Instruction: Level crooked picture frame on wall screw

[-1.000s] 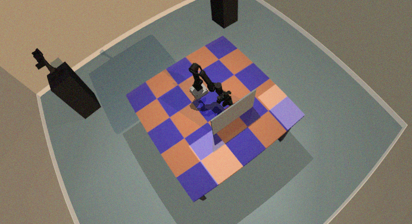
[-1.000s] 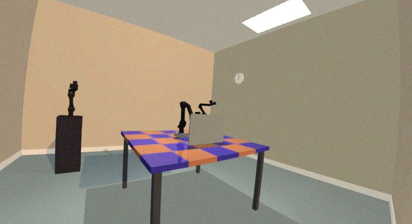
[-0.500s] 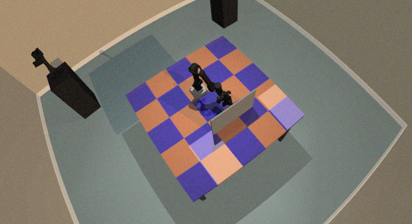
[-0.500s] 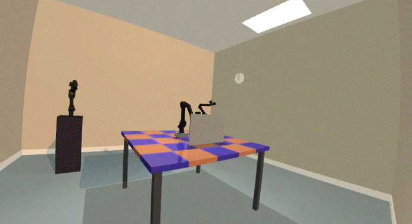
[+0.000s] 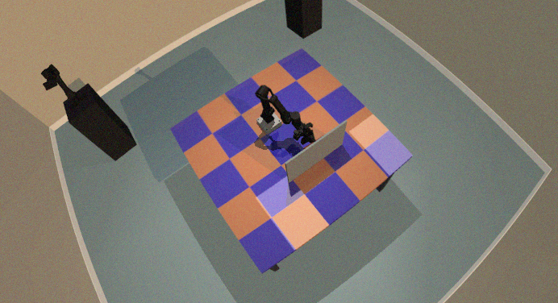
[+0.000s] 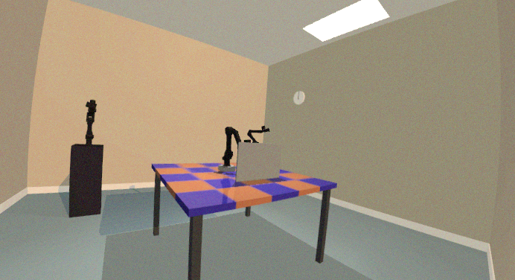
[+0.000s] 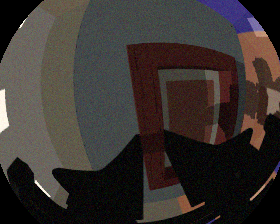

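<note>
Now: the picture frame 1 cm ahead of my gripper tip, 1 cm to the right of it and 5 cm below it. Round my gripper tip: grey wall panel 2 cm ahead, 1 cm to the right, 7 cm below.
</note>
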